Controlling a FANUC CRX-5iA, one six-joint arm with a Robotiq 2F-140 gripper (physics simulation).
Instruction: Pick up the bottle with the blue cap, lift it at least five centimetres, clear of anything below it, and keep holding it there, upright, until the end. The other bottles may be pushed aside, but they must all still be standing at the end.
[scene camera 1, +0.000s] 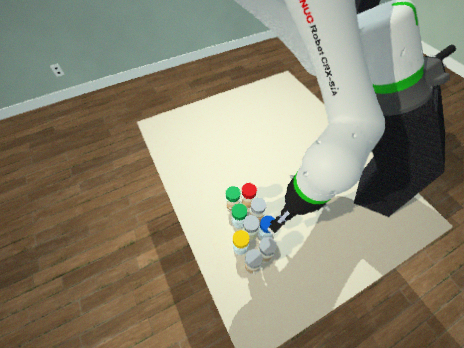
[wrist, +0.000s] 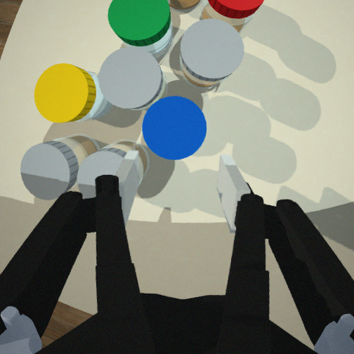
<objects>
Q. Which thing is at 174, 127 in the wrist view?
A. A blue-capped bottle.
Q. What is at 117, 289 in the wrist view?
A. My gripper.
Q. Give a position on a yellow-capped bottle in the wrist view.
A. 64, 92
</objects>
